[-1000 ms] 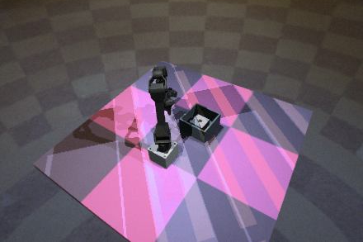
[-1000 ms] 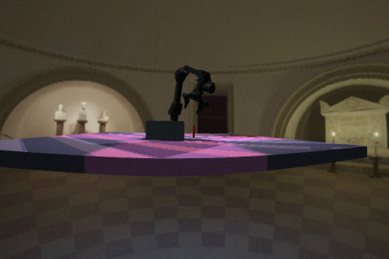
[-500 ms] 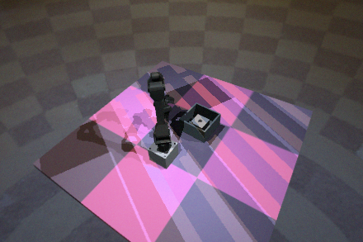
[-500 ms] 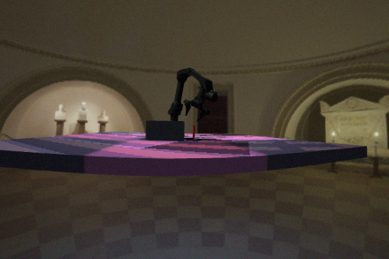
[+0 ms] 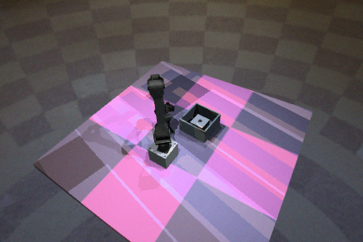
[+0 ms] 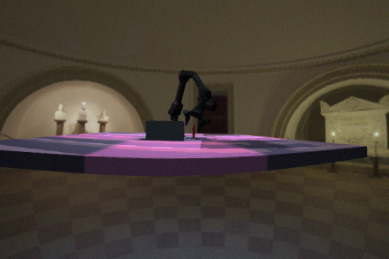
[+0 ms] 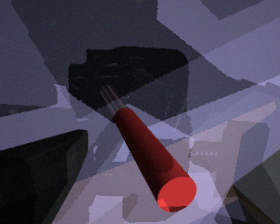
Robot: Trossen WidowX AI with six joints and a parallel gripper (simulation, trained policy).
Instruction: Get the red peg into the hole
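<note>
My gripper tip is now 10 mm short of the red peg, 10 mm to the right of it and 20 mm above it. Also, from my gripper tip: dark box (120 mm ahead, 180 mm to the right, 30 mm below).
</note>
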